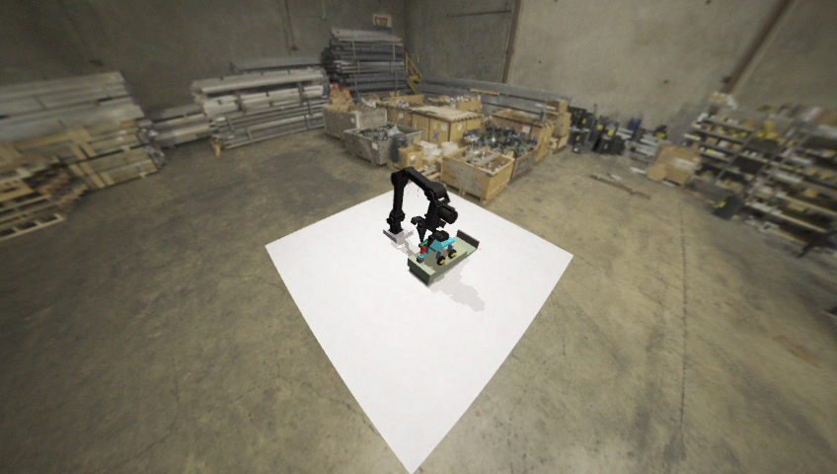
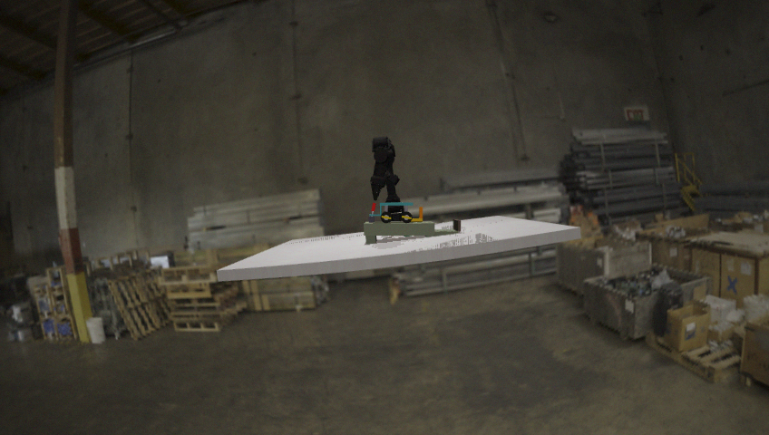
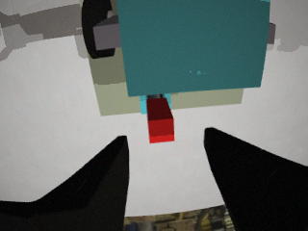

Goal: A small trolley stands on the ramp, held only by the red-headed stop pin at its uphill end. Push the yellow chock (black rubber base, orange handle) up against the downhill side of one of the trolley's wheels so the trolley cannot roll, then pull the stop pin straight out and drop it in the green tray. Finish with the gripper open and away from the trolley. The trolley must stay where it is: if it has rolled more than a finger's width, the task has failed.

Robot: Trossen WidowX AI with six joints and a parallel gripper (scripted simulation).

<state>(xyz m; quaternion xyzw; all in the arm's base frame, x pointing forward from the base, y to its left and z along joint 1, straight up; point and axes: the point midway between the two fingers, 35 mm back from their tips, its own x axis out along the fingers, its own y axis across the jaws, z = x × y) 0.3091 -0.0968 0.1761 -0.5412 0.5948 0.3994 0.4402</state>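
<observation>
Right now my gripper tip is 50 mm above the red-headed stop pin and 20 mm to the left of it. Round my gripper tip: trolley 80 mm to the left, 70 mm below, 30 mm ahead; then yellow chock 170 mm to the left, 90 mm below, 20 mm behind; then grey-green ramp 130 mm below, 80 mm to the left, 30 mm ahead.
</observation>
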